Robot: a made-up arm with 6 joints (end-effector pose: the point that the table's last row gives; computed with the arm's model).
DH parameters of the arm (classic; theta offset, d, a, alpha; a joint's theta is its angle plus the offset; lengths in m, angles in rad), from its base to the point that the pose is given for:
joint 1: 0 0.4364 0.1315 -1.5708
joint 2: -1.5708 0 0.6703 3.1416
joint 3: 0 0 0.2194 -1.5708
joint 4: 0 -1.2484 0 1.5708
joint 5: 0 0 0 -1.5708
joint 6: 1.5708 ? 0 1.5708
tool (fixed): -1.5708 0 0 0
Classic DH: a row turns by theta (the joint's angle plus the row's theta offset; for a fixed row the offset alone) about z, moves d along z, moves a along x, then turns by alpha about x.
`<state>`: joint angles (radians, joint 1 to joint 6).
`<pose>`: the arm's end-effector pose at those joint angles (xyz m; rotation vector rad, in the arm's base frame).
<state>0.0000 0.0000 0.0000 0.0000 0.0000 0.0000</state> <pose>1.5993 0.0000 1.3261 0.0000 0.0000 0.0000</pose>
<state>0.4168 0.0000 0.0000 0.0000 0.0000 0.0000</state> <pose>1.4624 0.6475 1.3261 0.0000 0.0000 0.4168</pose>
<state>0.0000 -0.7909 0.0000 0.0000 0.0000 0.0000</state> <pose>0.5311 0.0000 2.1056 0.0000 -0.7909 0.0000</pose>
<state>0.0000 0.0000 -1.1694 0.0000 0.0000 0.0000</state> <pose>0.9069 0.0000 -0.1587 0.0000 1.1694 0.0000</pose>
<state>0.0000 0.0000 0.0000 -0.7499 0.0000 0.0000</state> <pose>1.5993 0.0000 1.3261 0.7499 0.0000 0.0000</pose>
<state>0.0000 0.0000 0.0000 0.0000 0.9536 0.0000</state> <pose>1.5069 0.0000 1.5050 0.0000 -0.9536 0.0000</pose>
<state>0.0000 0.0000 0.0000 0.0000 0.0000 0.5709</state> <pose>1.5993 0.0000 1.3261 -0.5709 0.0000 0.0000</pose>
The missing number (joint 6, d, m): -0.2194
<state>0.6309 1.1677 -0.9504 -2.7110 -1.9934 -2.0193</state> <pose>0.3447 0.3552 -0.4987 -0.8613 -0.3927 0.9859</pose>
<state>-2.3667 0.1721 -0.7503 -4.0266 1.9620 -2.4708</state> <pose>-0.6205 -0.8273 0.2234 1.9838 0.0088 -0.0646</pose>
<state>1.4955 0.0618 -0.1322 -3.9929 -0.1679 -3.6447</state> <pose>0.1521 1.6503 1.0620 1.0548 0.9564 1.0931</pose>
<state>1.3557 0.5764 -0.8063 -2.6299 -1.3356 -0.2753</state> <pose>0.1409 1.1342 -0.2024 -1.8539 -2.4521 0.2910</pose>
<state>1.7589 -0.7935 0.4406 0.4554 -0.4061 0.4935</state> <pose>0.0376 0.0062 2.3218 0.0609 -1.1021 1.0465</pose>
